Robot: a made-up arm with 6 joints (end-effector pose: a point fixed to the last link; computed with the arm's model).
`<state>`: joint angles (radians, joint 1 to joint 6).
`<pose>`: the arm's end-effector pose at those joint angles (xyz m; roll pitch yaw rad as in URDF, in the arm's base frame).
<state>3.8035 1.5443 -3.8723 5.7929 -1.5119 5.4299</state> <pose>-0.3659 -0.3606 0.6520 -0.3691 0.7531 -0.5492</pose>
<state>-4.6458 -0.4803 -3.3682 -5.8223 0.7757 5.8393</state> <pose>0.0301 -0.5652 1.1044 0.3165 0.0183 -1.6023</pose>
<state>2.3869 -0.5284 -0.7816 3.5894 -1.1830 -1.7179</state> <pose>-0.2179 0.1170 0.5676 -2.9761 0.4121 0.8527</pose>
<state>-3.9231 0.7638 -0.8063 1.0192 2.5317 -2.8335</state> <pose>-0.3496 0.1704 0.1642 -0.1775 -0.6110 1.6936</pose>
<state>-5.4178 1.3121 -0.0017 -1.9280 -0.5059 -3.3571</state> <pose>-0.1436 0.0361 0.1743 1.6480 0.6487 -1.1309</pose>
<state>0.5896 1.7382 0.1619 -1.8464 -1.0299 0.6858</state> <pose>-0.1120 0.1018 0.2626 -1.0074 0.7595 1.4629</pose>
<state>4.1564 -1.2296 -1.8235 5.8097 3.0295 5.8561</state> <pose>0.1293 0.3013 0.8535 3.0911 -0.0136 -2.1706</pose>
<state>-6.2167 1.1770 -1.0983 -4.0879 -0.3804 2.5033</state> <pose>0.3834 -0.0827 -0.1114 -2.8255 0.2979 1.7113</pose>
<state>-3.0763 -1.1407 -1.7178 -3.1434 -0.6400 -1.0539</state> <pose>0.1490 0.0100 1.0022 -0.8548 0.4046 1.9647</pose>
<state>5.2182 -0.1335 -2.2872 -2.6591 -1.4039 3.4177</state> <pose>0.1895 -0.2126 0.9870 -2.2832 -0.8077 -1.5393</pose>
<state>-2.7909 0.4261 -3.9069 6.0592 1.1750 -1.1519</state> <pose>-0.0218 0.0098 1.1848 0.7760 -0.3796 -1.1363</pose>
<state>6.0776 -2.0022 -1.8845 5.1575 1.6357 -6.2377</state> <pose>-0.7891 0.0475 0.5794 -1.2099 -0.8093 3.0494</pose>
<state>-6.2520 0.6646 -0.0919 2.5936 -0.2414 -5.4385</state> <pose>0.0135 -0.0627 0.1419 -2.7411 -0.6980 2.7670</pose>
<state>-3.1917 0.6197 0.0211 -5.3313 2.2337 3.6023</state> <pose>-0.0436 -0.1233 0.2436 -0.6817 -0.1590 2.8967</pose>
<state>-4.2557 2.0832 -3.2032 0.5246 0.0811 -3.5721</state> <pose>-0.3571 0.8230 -0.0305 2.9425 1.0386 -1.2973</pose>
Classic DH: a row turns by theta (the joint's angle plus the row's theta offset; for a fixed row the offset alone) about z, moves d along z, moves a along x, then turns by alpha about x. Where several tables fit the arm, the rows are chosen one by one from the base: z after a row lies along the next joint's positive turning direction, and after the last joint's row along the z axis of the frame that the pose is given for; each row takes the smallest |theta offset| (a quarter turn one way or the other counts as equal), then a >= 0, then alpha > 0; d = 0 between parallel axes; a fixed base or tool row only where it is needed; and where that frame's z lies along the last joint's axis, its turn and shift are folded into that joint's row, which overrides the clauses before.
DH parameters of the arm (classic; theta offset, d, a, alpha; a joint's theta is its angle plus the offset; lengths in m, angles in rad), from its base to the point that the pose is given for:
joint 1: 0 0.3215 0 -1.5708
joint 2: -1.3849 0 0.4048 0
joint 3: 1.3849 0 0.0994 -1.5708
joint 4: 0 0.4391 0 1.5708
joint 5: 0 0 0.0949 -1.5708
joint 6: 0 0.1211 0 0

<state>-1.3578 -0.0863 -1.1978 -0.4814 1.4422 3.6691</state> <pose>0.0712 -0.5654 0.5727 -2.6507 0.0755 1.3766</pose>
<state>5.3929 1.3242 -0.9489 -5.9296 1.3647 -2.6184</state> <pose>0.1562 -0.1385 -0.1743 -1.3318 -0.9050 0.1415</pose>
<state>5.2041 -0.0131 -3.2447 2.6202 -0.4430 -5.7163</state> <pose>-0.0460 -0.0593 1.2270 0.2384 0.2543 -0.9901</pose>
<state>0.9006 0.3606 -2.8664 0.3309 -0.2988 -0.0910</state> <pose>0.2478 0.2466 1.2213 -0.1747 -0.3217 -2.0034</pose>
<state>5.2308 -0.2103 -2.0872 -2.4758 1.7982 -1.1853</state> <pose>0.0383 -0.2408 1.2174 1.1299 0.1349 -1.9603</pose>
